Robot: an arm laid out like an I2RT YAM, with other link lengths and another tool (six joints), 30 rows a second.
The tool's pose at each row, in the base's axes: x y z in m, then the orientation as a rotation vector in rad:
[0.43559 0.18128 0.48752 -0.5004 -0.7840 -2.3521]
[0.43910 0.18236 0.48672 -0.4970 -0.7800 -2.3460]
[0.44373 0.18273 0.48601 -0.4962 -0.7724 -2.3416]
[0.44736 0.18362 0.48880 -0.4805 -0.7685 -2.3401]
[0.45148 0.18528 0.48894 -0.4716 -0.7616 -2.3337]
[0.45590 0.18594 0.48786 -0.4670 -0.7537 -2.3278]
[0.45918 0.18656 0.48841 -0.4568 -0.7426 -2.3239]
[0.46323 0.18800 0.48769 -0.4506 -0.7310 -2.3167]
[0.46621 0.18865 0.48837 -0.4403 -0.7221 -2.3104]
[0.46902 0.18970 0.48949 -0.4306 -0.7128 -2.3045]
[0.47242 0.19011 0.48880 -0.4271 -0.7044 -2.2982]
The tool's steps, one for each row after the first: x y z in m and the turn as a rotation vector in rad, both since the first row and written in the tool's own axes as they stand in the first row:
[-0.00349 0.00124 0.00063 0.0006 0.0041 0.0066]
[-0.00747 0.00371 0.00106 -0.0023 0.0074 0.0133]
[-0.00913 0.00662 0.00430 -0.0002 0.0199 0.0147]
[-0.01284 0.00827 0.00611 0.0002 0.0290 0.0222]
[-0.01697 0.01026 0.00640 -0.0015 0.0352 0.0299]
[-0.01940 0.01221 0.00773 -0.0044 0.0462 0.0365]
[-0.02341 0.01360 0.00874 -0.0075 0.0548 0.0465]
[-0.02556 0.01538 0.01013 -0.0082 0.0656 0.0543]
[-0.02753 0.01698 0.01208 -0.0095 0.0759 0.0619]
[-0.03060 0.01863 0.01236 -0.0117 0.0816 0.0702]

